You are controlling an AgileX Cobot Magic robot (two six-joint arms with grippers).
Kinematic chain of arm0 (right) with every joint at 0, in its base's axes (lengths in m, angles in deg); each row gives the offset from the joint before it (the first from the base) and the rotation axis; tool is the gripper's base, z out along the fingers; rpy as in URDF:
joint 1: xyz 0 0 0.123 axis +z
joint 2: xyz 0 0 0 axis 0.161 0.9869 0
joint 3: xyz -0.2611 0.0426 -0.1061 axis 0.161 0.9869 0
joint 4: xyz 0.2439 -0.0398 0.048 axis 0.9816 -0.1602 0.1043
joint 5: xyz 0 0 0 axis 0.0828 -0.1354 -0.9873
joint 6: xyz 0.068 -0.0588 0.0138 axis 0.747 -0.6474 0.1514
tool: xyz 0 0 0 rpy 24.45 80.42 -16.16
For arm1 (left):
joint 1: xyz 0 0 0.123 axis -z
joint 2: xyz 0 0 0 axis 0.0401 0.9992 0
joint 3: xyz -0.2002 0.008 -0.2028 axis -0.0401 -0.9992 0
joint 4: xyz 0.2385 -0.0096 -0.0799 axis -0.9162 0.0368 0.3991
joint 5: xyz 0 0 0 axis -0.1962 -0.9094 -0.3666
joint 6: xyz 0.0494 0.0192 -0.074 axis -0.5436 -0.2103 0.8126
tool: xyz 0 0 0 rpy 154.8 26.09 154.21
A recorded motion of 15 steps. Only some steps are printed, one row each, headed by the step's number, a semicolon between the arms.
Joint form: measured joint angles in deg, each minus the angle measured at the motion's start. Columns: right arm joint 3, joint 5, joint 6, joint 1, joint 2, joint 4; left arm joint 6, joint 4, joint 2, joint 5, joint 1, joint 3.
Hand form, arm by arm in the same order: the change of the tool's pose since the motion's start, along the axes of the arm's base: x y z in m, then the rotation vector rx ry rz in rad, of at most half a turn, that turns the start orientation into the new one. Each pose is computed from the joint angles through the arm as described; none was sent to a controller.
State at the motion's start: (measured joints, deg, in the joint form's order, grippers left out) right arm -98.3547 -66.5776 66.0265 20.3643 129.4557 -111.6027; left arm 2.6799 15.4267 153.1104 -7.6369 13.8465 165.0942
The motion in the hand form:
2: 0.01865 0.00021 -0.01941 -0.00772 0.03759 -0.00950; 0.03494 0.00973 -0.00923 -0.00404 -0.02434 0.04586
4: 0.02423 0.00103 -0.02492 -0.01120 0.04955 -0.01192; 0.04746 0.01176 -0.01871 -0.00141 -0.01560 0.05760
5: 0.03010 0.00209 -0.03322 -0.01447 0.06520 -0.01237; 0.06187 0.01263 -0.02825 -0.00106 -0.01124 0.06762
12: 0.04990 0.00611 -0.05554 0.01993 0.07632 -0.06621; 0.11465 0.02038 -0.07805 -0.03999 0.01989 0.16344
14: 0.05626 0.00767 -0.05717 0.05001 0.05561 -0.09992; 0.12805 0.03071 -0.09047 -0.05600 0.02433 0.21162
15: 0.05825 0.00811 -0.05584 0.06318 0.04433 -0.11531; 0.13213 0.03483 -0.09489 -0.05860 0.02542 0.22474
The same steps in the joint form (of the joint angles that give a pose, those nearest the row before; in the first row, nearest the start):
2: -3.22 -0.14 0.00 -0.49 5.30 0.00; 0.39 -0.41 6.42 1.19 -2.56 6.61
4: -4.40 -0.45 0.00 -0.49 6.92 0.00; 0.47 -0.47 9.28 1.31 -3.21 8.82
5: -5.47 -0.51 0.00 -0.49 8.85 0.00; 0.54 -0.47 12.59 1.38 -3.73 11.81
12: -9.49 -0.02 3.98 -0.49 14.65 0.00; 4.49 -0.14 26.17 1.51 -5.95 23.65
14: -10.93 0.56 6.64 -0.49 15.82 0.00; 6.09 -0.09 29.63 1.25 -7.36 27.14
15: -11.47 0.67 7.78 -0.49 16.00 0.00; 6.36 -0.09 30.72 1.25 -7.89 28.16

